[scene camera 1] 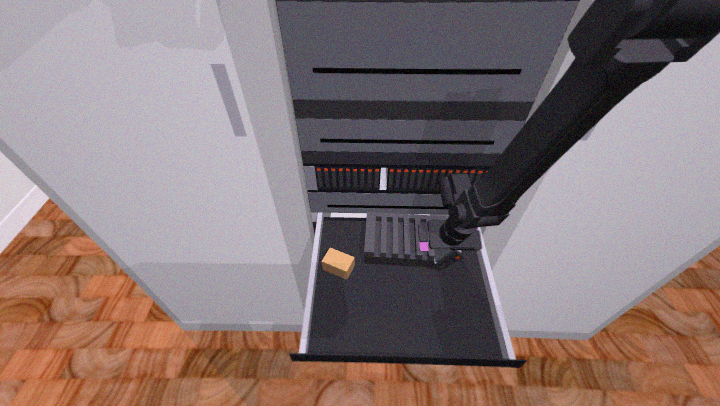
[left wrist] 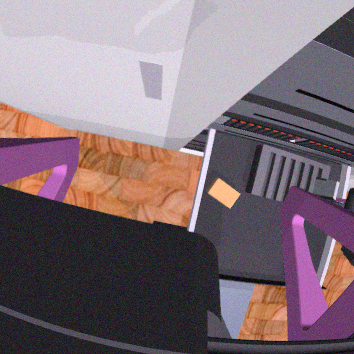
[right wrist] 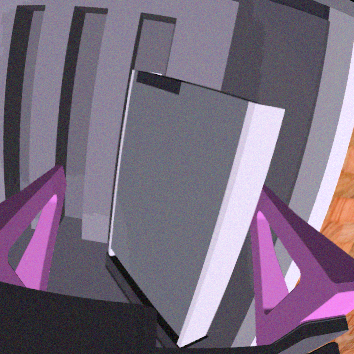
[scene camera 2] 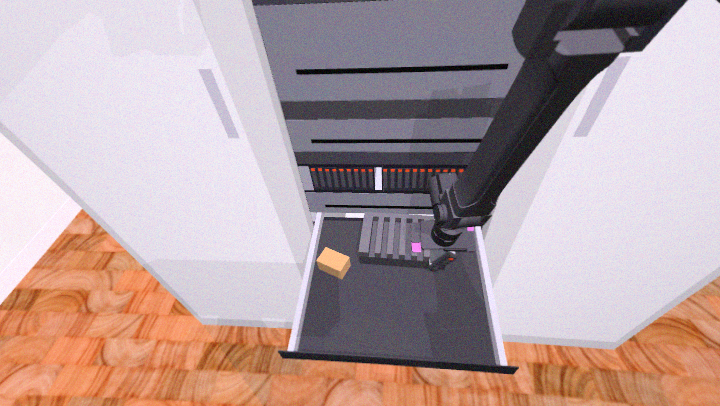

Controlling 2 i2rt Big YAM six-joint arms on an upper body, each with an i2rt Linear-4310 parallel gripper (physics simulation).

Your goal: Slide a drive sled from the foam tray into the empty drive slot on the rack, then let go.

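Frame: origin at the left arm's base, x ahead, y down, z left, level; metres.
Seen in the pictures: left gripper, fingertip midpoint: [left wrist: 185, 174]; right gripper, fingertip midpoint: [scene camera 1: 442, 243] [right wrist: 158, 182] [scene camera 2: 438, 244].
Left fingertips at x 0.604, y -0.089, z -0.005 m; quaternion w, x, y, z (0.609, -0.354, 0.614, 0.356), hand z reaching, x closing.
A point is followed by its place in that frame.
The drive sled [right wrist: 175, 175] {x 0.635, y 0.462, z -0.434 m}, a grey slab with a white edge, stands tilted at the end slot of the grey slotted foam tray [scene camera 1: 371, 237] {x 0.633, y 0.491, z -0.250 m} [scene camera 2: 366, 234] {x 0.643, y 0.491, z -0.248 m} [left wrist: 263, 167] {x 0.660, y 0.491, z -0.251 m} [right wrist: 50, 100] {x 0.654, y 0.491, z -0.375 m}. My right gripper [scene camera 2: 443, 242] {x 0.619, y 0.492, z -0.430 m} [right wrist: 158, 182] {x 0.619, y 0.492, z -0.430 m} is open, with its magenta fingers on either side of the sled and a wide gap at the left finger. The arm hides much of this in the scene views. My left gripper [left wrist: 185, 174] {x 0.604, y -0.089, z -0.005 m} is open and empty, away from the tray. The rack's drive row [scene camera 1: 347, 179] {x 0.727, y 0.375, z -0.186 m} [scene camera 2: 342, 179] {x 0.727, y 0.374, z -0.187 m} [left wrist: 285, 136] {x 0.726, y 0.362, z -0.241 m} has orange-tipped drives and a pale upright strip; I cannot tell which slot is empty.
The tray is in the pulled-out drawer [scene camera 1: 408, 359] {x 0.348, y 0.523, z -0.327 m} [scene camera 2: 398, 362] {x 0.348, y 0.530, z -0.332 m} [left wrist: 202, 180] {x 0.595, y 0.513, z -0.107 m}. An orange block [scene camera 1: 338, 262] {x 0.566, y 0.506, z -0.168 m} [scene camera 2: 333, 262] {x 0.565, y 0.506, z -0.170 m} [left wrist: 224, 193] {x 0.574, y 0.506, z -0.168 m} lies at the drawer's left. Large white panels [scene camera 1: 151, 176] {x 0.708, y 0.358, z 0.286 m} [scene camera 2: 151, 176] {x 0.707, y 0.353, z 0.298 m} flank the rack on both sides. The right arm crosses in front of the rack's right part.
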